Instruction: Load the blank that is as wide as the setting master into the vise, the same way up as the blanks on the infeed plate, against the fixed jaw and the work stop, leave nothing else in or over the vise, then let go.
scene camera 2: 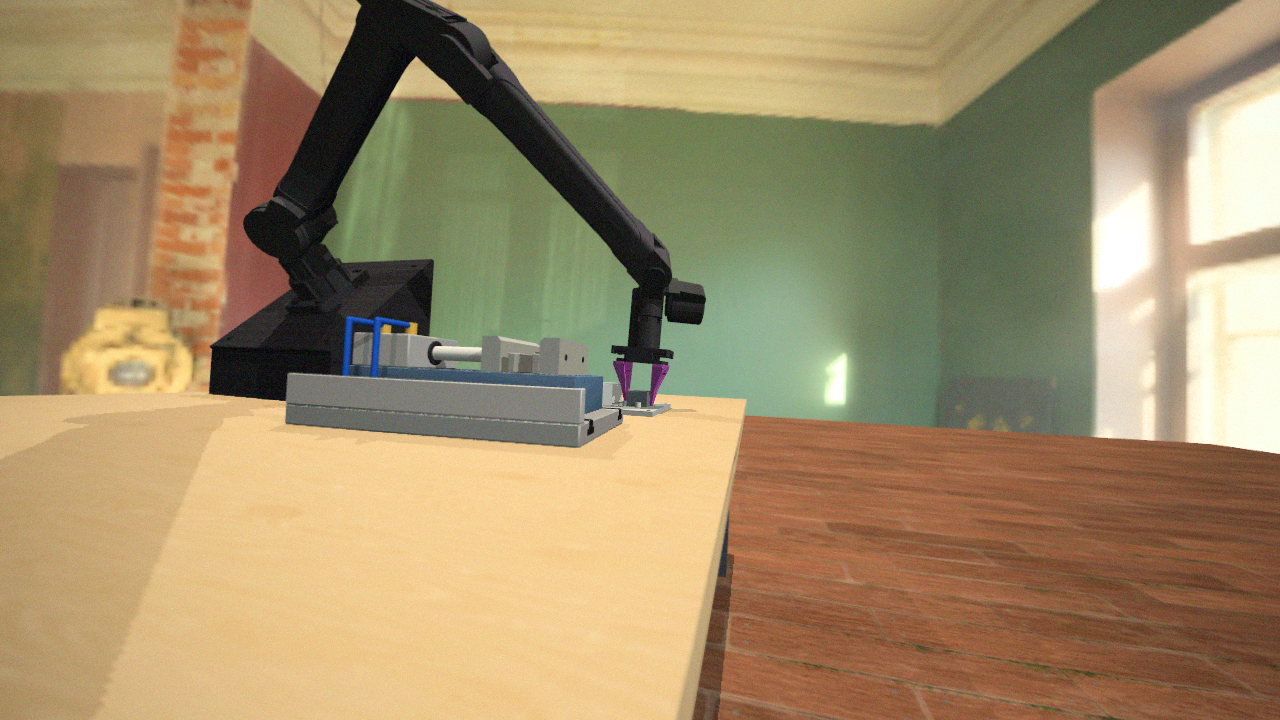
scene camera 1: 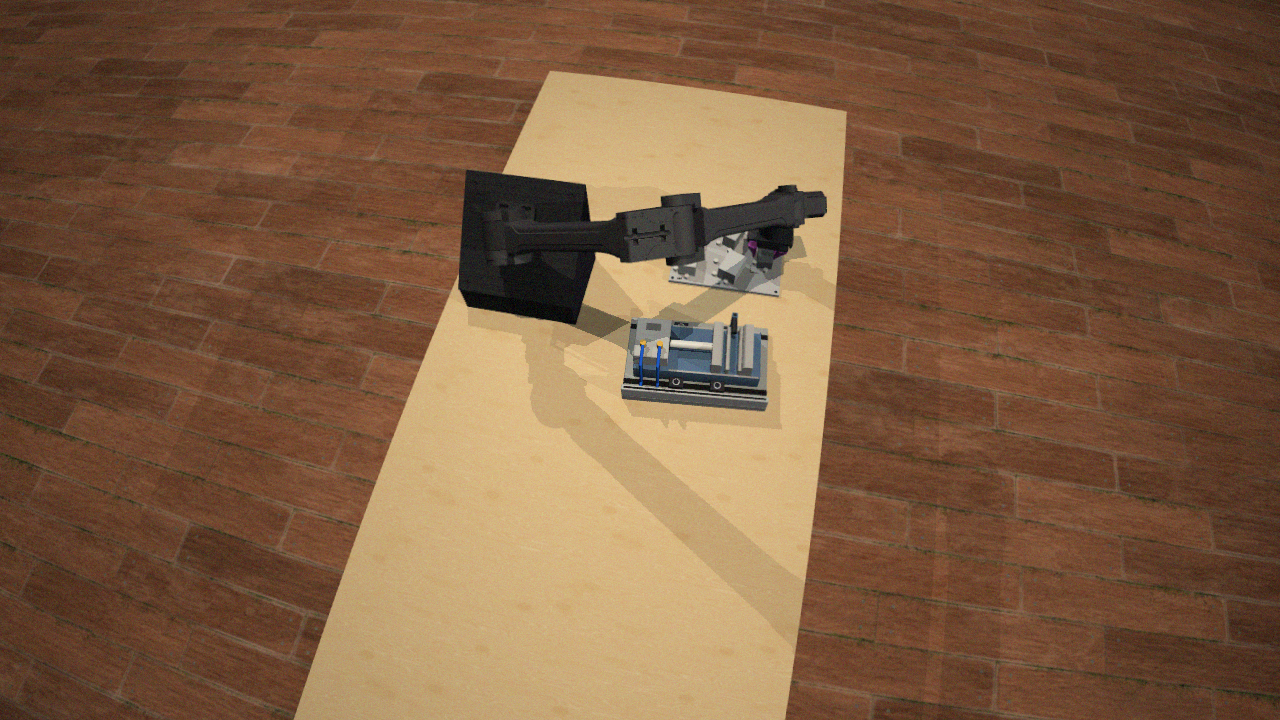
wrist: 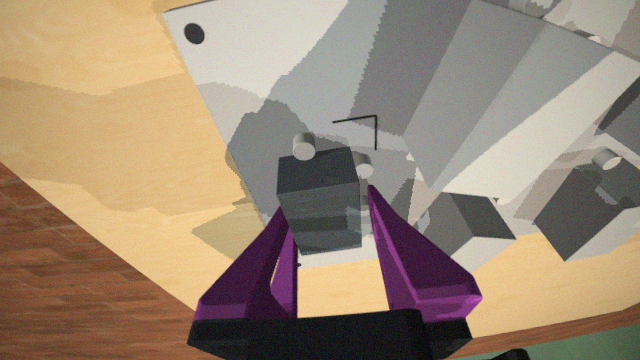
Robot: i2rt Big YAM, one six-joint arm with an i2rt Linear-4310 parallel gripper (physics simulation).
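Frame: origin at the arm's base, x left, y back, z up, level; metres.
Where they show: gripper, between the fingertips: [scene camera 1: 763, 256] [wrist: 330, 196]; arm's base, origin of its link: [scene camera 2: 331, 294].
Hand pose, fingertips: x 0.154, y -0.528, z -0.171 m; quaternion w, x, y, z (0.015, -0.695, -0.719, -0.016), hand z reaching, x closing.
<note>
Each offset is from my fingertips to the top centre of the thing. "*": to the spot under its first point.
My gripper [scene camera 2: 640, 403] [wrist: 330, 196] points down over the infeed plate @(* dx -0.030, dy -0.046, dz -0.005 m) [scene camera 2: 660, 410] [wrist: 240, 45], its purple fingers partly closed around a dark grey blank @(dx -0.007, dy -0.004, dz +0.025 m) [scene camera 2: 638, 396] [wrist: 322, 215]. In the wrist view the left finger is against the blank's side, its tip hidden behind it; a narrow gap shows at the right finger. The blank stands upright beside a round peg @(* dx -0.043, dy -0.008, dz +0.007 m) [wrist: 304, 146]. The vise @(dx -0.307, dy +0.112, dz +0.090 m) [scene camera 1: 693, 362] [scene camera 2: 447, 394] has a movable jaw [scene camera 1: 717, 347] and an outer jaw [scene camera 1: 748, 349]. I cannot tell which piece is the setting master.
Other grey blanks @(dx +0.040, dy +0.074, dz +0.034 m) [wrist: 442, 220] @(dx +0.034, dy +0.174, dz +0.034 m) [wrist: 580, 215] stand on the plate to the right in the wrist view, close to the right finger. Blue handles @(* dx -0.377, dy +0.182, dz +0.100 m) [scene camera 1: 658, 365] [scene camera 2: 376, 347] rise at the vise's end nearest the black arm base [scene camera 1: 528, 268]. The table edge lies beyond the plate.
</note>
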